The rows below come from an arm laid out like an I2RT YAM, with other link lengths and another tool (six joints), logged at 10 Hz.
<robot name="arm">
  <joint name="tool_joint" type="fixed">
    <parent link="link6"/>
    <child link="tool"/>
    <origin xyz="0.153 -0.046 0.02" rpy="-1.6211 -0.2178 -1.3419"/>
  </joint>
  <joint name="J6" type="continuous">
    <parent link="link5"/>
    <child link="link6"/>
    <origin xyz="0.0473 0 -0.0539"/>
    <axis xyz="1 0 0"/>
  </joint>
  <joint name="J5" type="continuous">
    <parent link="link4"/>
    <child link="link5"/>
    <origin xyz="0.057 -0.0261 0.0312"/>
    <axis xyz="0 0 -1"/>
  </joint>
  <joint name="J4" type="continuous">
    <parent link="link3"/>
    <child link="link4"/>
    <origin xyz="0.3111 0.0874 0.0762"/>
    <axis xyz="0 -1 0"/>
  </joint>
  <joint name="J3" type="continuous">
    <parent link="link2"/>
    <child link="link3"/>
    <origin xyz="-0.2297 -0.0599 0"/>
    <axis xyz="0 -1 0"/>
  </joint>
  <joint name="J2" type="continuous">
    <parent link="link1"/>
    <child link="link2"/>
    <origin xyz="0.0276 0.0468 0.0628"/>
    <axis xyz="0 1 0"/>
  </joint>
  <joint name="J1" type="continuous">
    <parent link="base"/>
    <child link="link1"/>
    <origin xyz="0 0 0.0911"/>
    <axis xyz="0 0 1"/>
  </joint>
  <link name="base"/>
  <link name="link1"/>
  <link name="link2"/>
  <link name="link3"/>
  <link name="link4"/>
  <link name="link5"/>
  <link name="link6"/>
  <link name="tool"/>
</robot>
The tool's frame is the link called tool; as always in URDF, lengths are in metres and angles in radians. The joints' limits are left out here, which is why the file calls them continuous.
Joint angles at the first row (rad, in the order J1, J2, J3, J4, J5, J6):
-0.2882 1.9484 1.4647 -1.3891 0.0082 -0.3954
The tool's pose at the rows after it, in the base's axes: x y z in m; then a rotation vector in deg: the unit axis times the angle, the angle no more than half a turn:
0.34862, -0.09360, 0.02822, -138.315, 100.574, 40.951
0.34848, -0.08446, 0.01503, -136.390, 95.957, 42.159
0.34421, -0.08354, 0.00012, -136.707, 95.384, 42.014
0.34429, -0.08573, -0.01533, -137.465, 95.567, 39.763
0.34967, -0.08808, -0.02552, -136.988, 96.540, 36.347
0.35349, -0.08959, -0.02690, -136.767, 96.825, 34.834
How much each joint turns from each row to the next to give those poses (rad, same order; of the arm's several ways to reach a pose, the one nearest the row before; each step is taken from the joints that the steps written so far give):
-0.0328 0.0000 -0.0336 0.0434 -0.0385 -0.0442
-0.0176 0.0000 -0.0389 0.0340 -0.0637 -0.0531
-0.0026 0.0000 -0.0488 0.0507 0.0000 -0.0099
0.0000 0.0000 -0.0477 0.0736 0.0099 0.0008
0.0003 0.0000 -0.0286 0.0687 -0.0008 0.0179
-0.0003 0.0000 -0.0023 0.0202 -0.0011 0.0061

